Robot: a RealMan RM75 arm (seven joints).
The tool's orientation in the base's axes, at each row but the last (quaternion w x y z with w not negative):
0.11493 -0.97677 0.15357 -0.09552
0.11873 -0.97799 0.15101 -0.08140
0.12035 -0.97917 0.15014 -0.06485
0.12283 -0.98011 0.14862 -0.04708
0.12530 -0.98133 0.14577 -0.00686
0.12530 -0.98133 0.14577 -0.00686
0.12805 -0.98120 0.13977 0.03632
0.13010 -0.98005 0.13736 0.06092
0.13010 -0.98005 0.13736 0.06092
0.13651 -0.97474 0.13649 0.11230
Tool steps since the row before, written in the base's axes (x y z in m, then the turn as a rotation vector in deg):
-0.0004 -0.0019 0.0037 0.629 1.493 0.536
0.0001 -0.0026 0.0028 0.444 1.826 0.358
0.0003 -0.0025 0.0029 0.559 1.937 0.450
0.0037 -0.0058 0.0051 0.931 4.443 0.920
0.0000 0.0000 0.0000 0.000 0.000 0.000
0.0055 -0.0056 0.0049 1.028 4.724 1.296
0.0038 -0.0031 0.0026 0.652 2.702 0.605
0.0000 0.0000 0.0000 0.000 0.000 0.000
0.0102 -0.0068 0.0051 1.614 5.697 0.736
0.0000 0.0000 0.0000 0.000 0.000 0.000
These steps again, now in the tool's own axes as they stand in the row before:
0.0008 0.0009 -0.0040 0.188 -1.694 -0.081
0.0013 0.0017 -0.0032 -0.113 -1.906 0.123
0.0013 0.0015 -0.0033 -0.030 -2.064 0.077
0.0056 0.0030 -0.0058 -0.409 -4.608 0.239
0.0000 0.0000 0.0000 0.000 0.000 0.000
0.0068 0.0024 -0.0058 -0.405 -4.989 -0.052
0.0042 0.0012 -0.0035 -0.156 -2.839 0.100
0.0000 0.0000 0.0000 0.000 0.000 0.000
0.0107 0.0022 -0.0076 -0.017 -5.925 0.707
0.0000 0.0000 0.0000 0.000 0.000 0.000

